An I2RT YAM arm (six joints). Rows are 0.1 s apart.
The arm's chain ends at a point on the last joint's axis. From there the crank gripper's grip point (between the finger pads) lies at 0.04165 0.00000 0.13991 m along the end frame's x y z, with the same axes.
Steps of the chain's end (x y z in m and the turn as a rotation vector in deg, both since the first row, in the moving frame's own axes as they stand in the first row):
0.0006, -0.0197, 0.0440, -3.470, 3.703, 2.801
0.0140, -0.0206, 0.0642, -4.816, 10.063, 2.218
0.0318, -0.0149, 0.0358, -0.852, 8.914, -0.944
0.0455, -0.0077, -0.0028, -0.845, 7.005, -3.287
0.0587, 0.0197, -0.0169, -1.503, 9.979, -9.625
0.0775, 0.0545, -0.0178, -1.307, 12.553, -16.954
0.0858, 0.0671, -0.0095, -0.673, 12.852, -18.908
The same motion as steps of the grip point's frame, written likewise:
0.0093, -0.0091, 0.0407, -3.470, 3.703, 2.801
0.0375, -0.0071, 0.0542, -4.816, 10.063, 2.218
0.0530, -0.0137, 0.0276, -0.852, 8.914, -0.944
0.0622, -0.0086, -0.0089, -0.845, 7.005, -3.287
0.0819, 0.0143, -0.0262, -1.503, 9.979, -9.625
0.1051, 0.0410, -0.0299, -1.307, 12.553, -16.954
0.1134, 0.0502, -0.0220, -0.673, 12.852, -18.908

